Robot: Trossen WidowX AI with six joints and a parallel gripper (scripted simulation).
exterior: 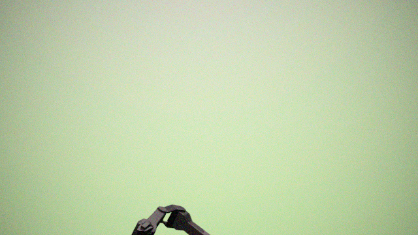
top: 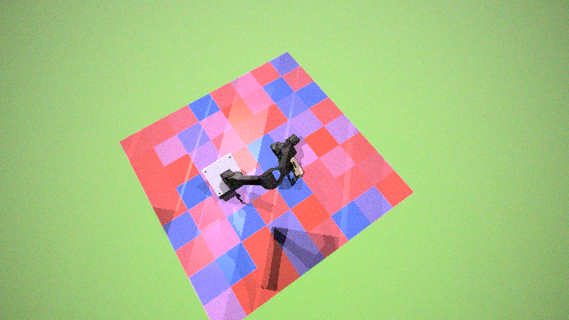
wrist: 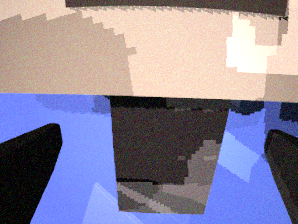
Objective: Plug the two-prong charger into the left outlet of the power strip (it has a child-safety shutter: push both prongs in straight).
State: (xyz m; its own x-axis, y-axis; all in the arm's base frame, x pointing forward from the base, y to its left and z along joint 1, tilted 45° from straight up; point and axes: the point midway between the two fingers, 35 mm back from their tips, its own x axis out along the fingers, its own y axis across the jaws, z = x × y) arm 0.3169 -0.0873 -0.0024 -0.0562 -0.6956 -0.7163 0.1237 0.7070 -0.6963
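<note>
My gripper tip is now 3 cm short of the grey charger and 1 cm below it.
</note>
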